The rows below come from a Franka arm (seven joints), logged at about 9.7 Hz.
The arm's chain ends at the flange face. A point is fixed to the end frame.
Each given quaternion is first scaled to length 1.
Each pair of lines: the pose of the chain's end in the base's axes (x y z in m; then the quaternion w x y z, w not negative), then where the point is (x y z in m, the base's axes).
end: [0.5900 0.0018 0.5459 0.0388 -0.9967 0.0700 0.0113]
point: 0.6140 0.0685 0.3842
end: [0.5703 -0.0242 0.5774 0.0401 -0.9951 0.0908 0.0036]
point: 0.5993 0.0416 0.4162
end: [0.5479 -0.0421 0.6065 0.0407 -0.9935 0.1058 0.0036]
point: 0.5787 0.0230 0.4453
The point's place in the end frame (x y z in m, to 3 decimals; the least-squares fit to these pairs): 0.019 -0.057 0.166
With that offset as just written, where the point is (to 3 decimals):
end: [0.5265 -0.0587 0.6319 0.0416 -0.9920 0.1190 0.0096]
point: 0.557 0.006 0.471
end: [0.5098 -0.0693 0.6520 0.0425 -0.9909 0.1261 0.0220]
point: 0.537 -0.004 0.490
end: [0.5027 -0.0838 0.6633 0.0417 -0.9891 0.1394 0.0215]
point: 0.532 -0.020 0.501
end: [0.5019 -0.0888 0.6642 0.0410 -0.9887 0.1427 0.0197]
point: 0.532 -0.025 0.502
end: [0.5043 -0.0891 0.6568 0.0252 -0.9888 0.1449 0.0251]
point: 0.532 -0.031 0.493
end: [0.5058 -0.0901 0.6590 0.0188 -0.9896 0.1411 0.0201]
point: 0.534 -0.034 0.494
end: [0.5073 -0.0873 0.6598 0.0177 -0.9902 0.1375 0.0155]
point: 0.537 -0.031 0.495
